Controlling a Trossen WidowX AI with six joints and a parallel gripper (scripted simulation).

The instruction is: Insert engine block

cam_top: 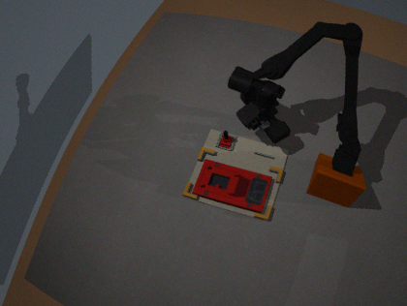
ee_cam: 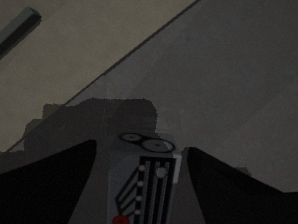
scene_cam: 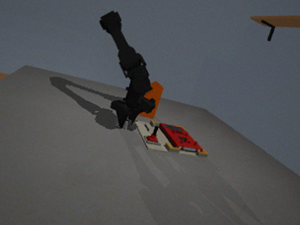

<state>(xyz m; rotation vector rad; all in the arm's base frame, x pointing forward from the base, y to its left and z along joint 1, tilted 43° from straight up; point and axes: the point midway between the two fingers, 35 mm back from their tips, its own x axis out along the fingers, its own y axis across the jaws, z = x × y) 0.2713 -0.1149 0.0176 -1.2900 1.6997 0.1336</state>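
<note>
The grey engine block is 10 mm to the right of my gripper tip and 10 mm above it. Round my gripper tip: stand (90 mm to the left, 90 mm ahead, 30 mm above).
</note>
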